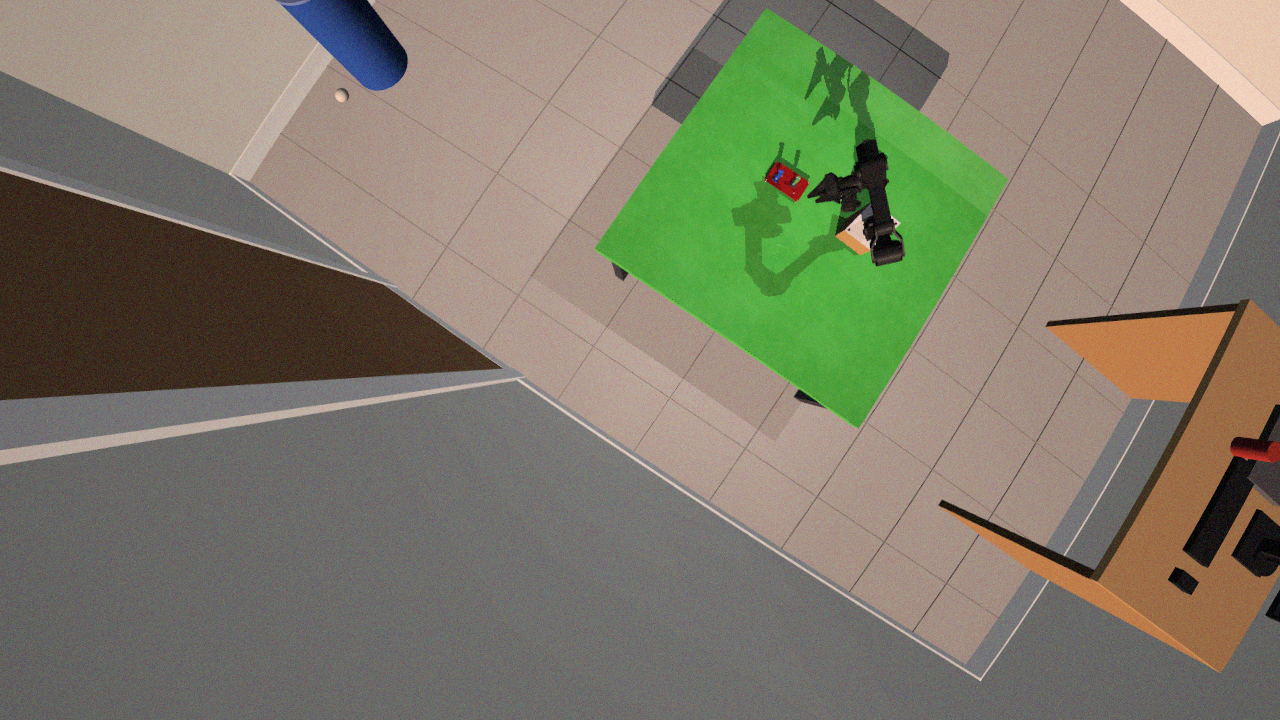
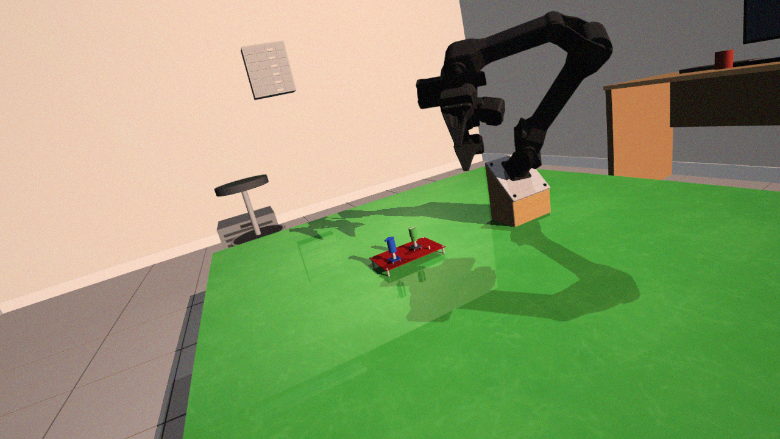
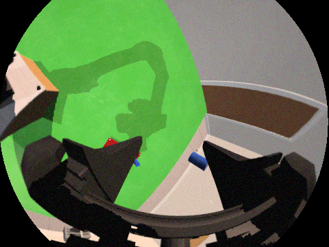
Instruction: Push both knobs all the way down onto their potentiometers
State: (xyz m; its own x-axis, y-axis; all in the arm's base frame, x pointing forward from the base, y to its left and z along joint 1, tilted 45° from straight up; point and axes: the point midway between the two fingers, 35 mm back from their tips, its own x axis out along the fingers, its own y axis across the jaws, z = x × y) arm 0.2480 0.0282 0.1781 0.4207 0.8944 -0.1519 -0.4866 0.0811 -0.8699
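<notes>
My gripper tip is 17 cm above the green knob, 14 cm to the left of it and 8 cm short of it. Round my gripper tip: blue knob: 17 cm below, 15 cm ahead, 11 cm to the right.
</notes>
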